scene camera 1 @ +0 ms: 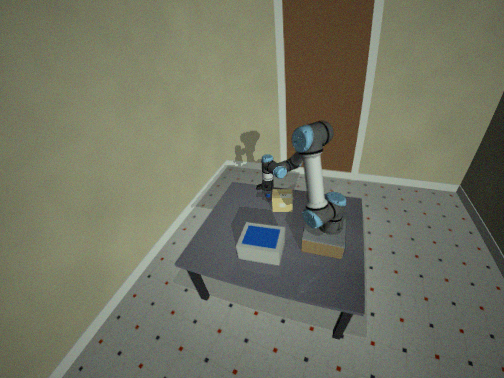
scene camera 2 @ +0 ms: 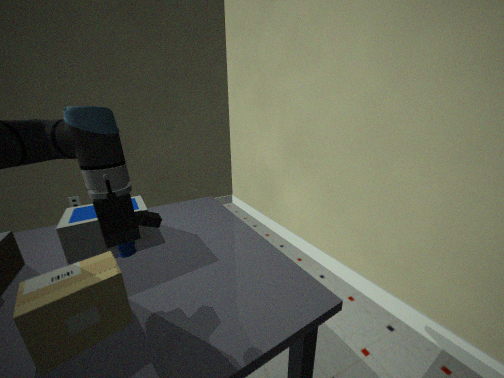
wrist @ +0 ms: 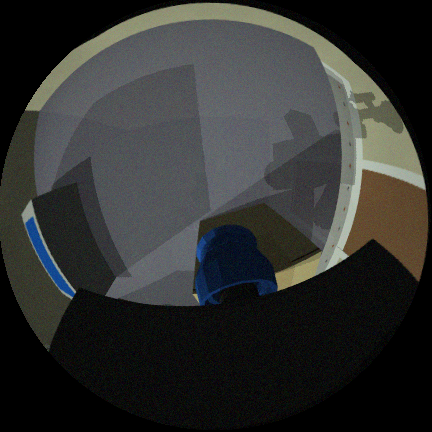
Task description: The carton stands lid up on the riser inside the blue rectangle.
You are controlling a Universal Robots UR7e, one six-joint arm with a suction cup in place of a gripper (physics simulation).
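Frame: origin at the arm's base, x left, y back, z up, level; millimetres.
Seen in the pictures: end effector, tool point: (scene camera 1: 268, 195) (scene camera 2: 128, 252) (wrist: 227, 251); arm's base, origin of the base link: (scene camera 1: 330, 225).
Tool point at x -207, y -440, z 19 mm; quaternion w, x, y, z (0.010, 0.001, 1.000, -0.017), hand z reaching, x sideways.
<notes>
Pixels of each thing's top centre, then the offset from my tool point to it. Level surfaces: height alone.
- tan carton, middle of its top: (wrist: 264, 314) (scene camera 2: 72, 277) (scene camera 1: 282, 193) dx -37, dy +97, dz +4 mm
- white riser, middle of its top: (wrist: 46, 262) (scene camera 2: 106, 208) (scene camera 1: 261, 236) dx +379, dy +47, dz -6 mm
- blue rectangle, middle of its top: (wrist: 46, 262) (scene camera 2: 106, 208) (scene camera 1: 261, 236) dx +379, dy +47, dz -6 mm
- table, its level: dz -126 mm
The tan carton (scene camera 1: 282, 201) (scene camera 2: 75, 317) (wrist: 260, 220) stands on the table, apart from the riser. A taped face with a barcode label faces up; paler patches show on its sides. The white riser (scene camera 1: 260, 254) (scene camera 2: 82, 241) (wrist: 75, 235) bears the blue rectangle (scene camera 1: 261, 237) (scene camera 2: 82, 214) (wrist: 45, 260) on top. My gripper's blue suction cup (scene camera 1: 268, 196) (scene camera 2: 127, 248) (wrist: 227, 237) points down beside the carton, near its upper part. A small gap shows in both scene views. The cup is shut with nothing on it; in the wrist view it hides part of the carton.
The arm's base stands on a wood-sided block (scene camera 1: 322, 246) at the right of the table (scene camera 1: 215, 245) (scene camera 2: 200, 280) in scene camera 1's view. The camera housing (scene camera 2: 150, 219) juts from the tool. Walls stand beyond the table.
</notes>
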